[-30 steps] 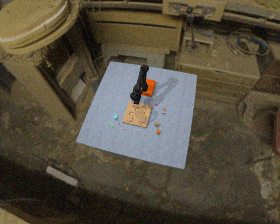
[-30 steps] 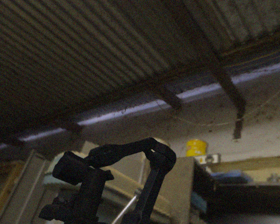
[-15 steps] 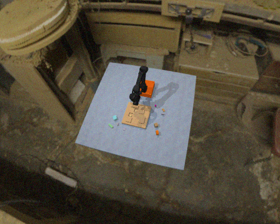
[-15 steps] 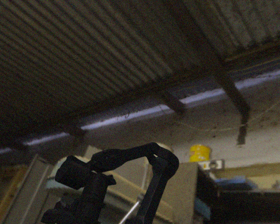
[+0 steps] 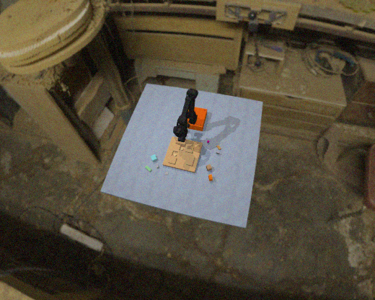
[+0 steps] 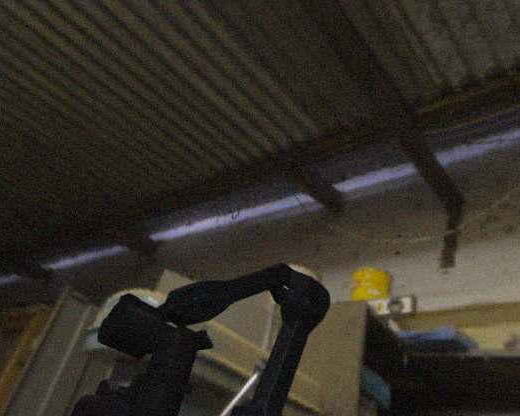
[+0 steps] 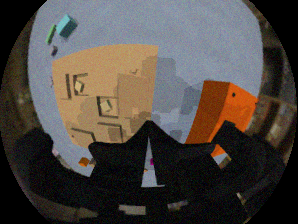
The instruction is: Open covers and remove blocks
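The tan puzzle board is 12 cm ahead of my gripper tip, 5 cm to the left of it and 5 cm below it. From my gripper tip the other things lie so: magenta piece (7 cm behind, 21 cm to the left, 6 cm below); small grey piece (1 cm ahead, 33 cm to the left, 6 cm below); cyan block (28 cm ahead, 18 cm to the right, 6 cm below).
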